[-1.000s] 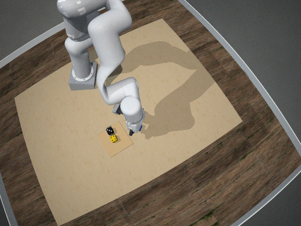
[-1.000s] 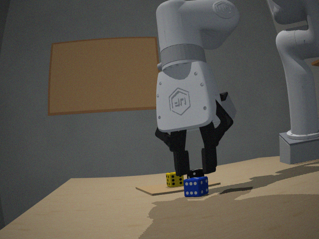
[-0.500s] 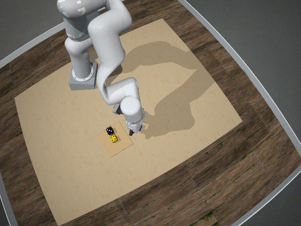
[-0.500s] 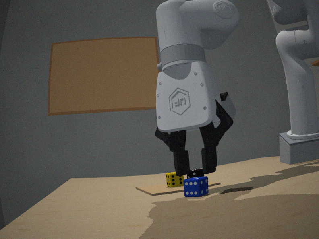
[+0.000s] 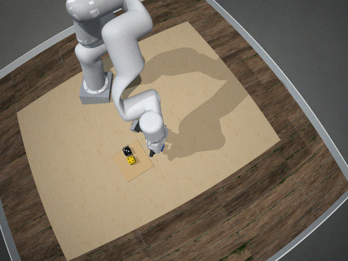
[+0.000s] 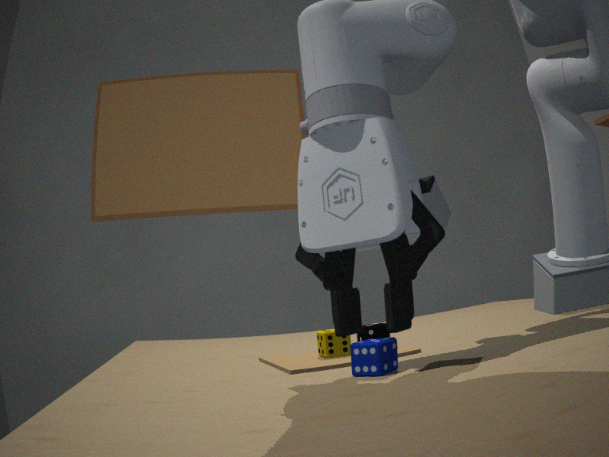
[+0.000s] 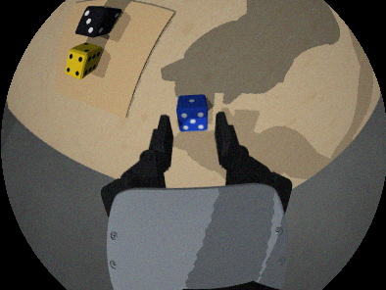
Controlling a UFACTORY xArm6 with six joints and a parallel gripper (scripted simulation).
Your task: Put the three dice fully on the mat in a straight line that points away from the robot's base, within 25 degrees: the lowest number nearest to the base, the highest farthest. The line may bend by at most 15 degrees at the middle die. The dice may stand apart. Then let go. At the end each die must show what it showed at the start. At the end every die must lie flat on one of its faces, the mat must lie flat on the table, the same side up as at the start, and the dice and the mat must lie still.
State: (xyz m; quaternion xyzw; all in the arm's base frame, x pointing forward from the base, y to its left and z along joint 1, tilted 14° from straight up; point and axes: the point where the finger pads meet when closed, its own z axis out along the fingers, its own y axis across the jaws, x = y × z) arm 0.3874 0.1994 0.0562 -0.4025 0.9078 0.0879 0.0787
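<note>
Now: hand 40 mm above the blue die. From my hand the other things lie so: thin tan mat 20 mm ahead, 140 mm to the right, 50 mm below; yellow die 20 mm ahead, 140 mm to the right, 40 mm below; black die 20 mm behind, 150 mm to the right, 40 mm below.
</note>
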